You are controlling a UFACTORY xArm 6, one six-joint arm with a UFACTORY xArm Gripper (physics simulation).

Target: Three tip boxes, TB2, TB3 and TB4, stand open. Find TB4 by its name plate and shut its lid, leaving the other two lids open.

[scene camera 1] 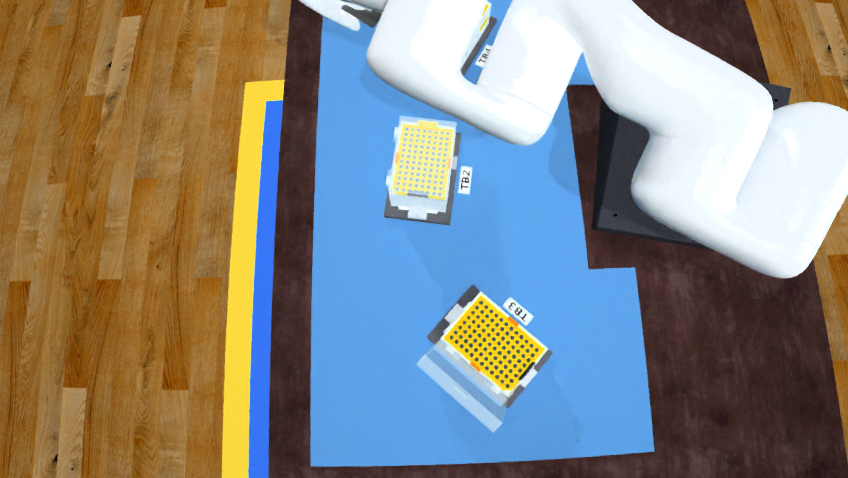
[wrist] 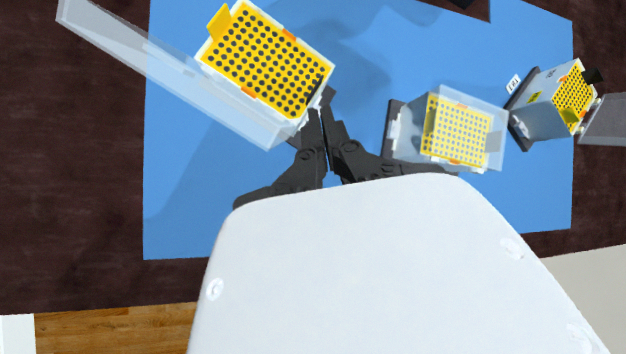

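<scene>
Looking at a clear lid, I find that [wrist: 459,128] and [scene camera 1: 422,140] are the same spot on it.
</scene>
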